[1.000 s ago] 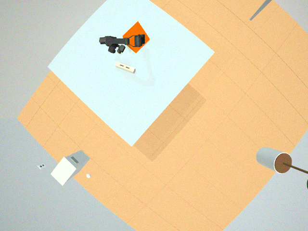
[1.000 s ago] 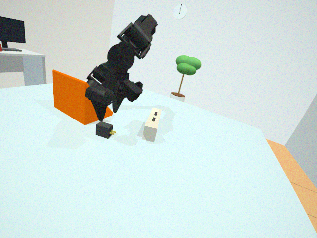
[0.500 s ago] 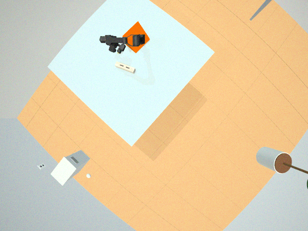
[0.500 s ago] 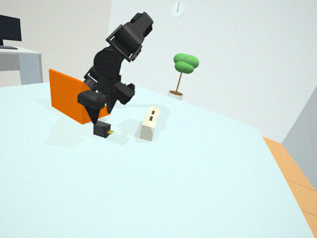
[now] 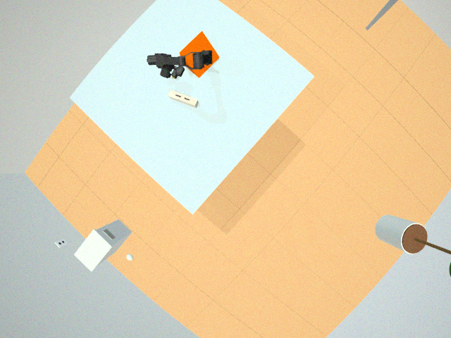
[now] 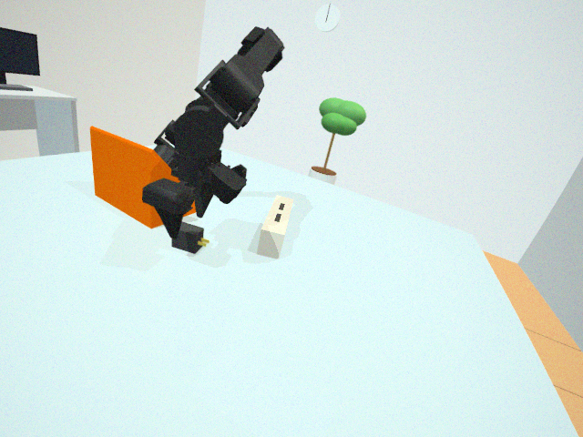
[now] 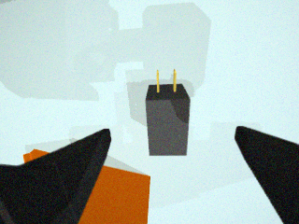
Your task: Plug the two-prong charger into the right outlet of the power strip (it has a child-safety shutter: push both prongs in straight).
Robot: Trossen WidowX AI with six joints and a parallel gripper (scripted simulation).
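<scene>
Right now my gripper tip is 2 cm short of the black two-prong charger, 2 cm above it and 1 cm to the right of it.
</scene>
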